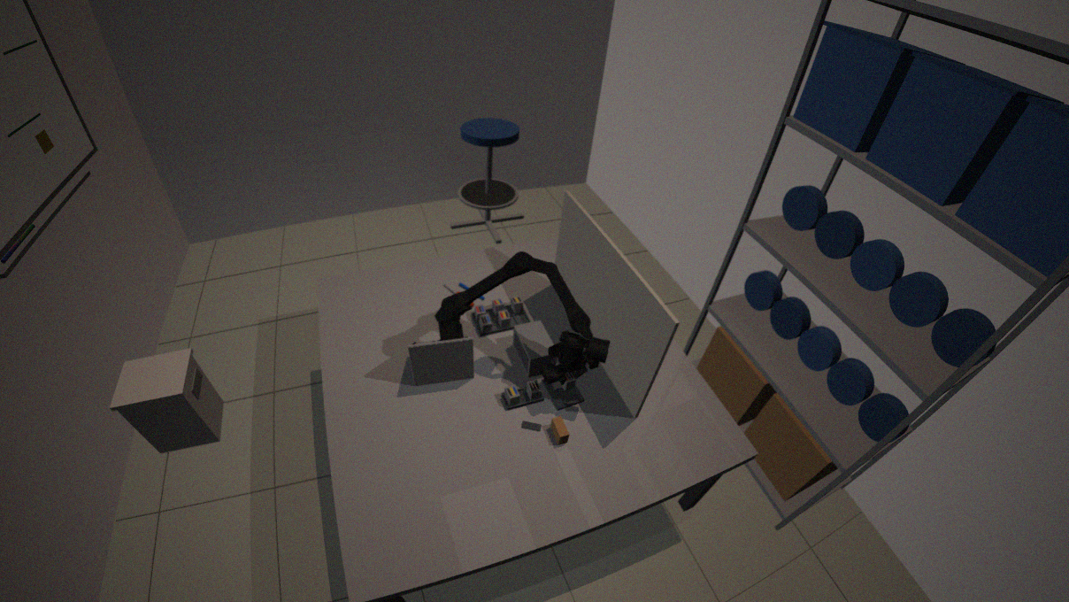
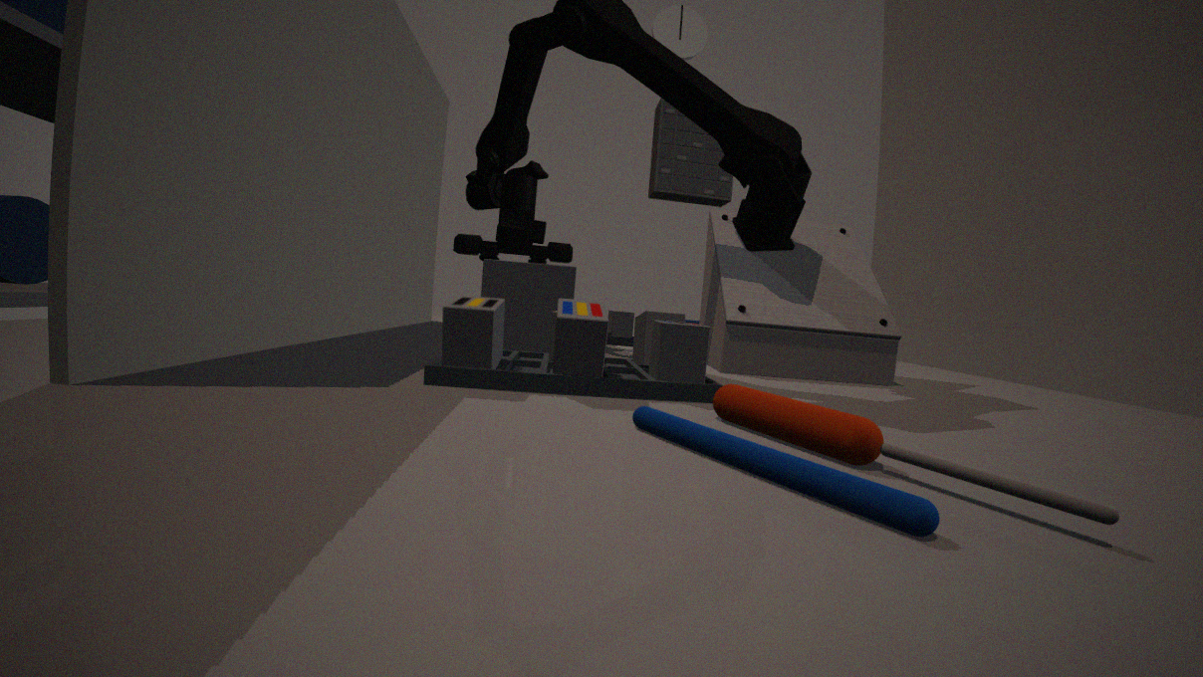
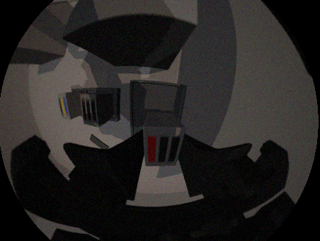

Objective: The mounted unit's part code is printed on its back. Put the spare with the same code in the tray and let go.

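Now: gripper tip 20 mm below the grey spare. From my gripper tip the other things lie so: mounted unit 180 mm to the left, 40 mm behind; then upright board 190 mm ahead, 170 mm to the left, 170 mm above; then tray 50 mm below, 10 mm behind.
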